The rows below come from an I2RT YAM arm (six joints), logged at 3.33 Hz.
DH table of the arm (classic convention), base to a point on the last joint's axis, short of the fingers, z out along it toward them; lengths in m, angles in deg. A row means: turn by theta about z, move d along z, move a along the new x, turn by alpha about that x. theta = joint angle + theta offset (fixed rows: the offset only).
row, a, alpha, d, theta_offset
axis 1, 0.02, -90, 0.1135, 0
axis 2, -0.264, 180, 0, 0
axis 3, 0.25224, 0, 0, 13.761
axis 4, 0.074, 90, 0, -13.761
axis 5, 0, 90, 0, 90
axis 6, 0, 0, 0.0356, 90
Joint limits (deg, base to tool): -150..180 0..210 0..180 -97..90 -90..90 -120..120
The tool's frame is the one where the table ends.
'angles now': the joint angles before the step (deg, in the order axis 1, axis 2, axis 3, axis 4, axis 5, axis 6). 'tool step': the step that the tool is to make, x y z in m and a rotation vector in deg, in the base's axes. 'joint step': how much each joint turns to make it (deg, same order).
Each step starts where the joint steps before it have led.
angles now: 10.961, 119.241, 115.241, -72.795, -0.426, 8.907
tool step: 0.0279, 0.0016, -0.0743, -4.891, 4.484, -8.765
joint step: -0.044, 9.095, -2.129, 5.564, 5.464, 7.868
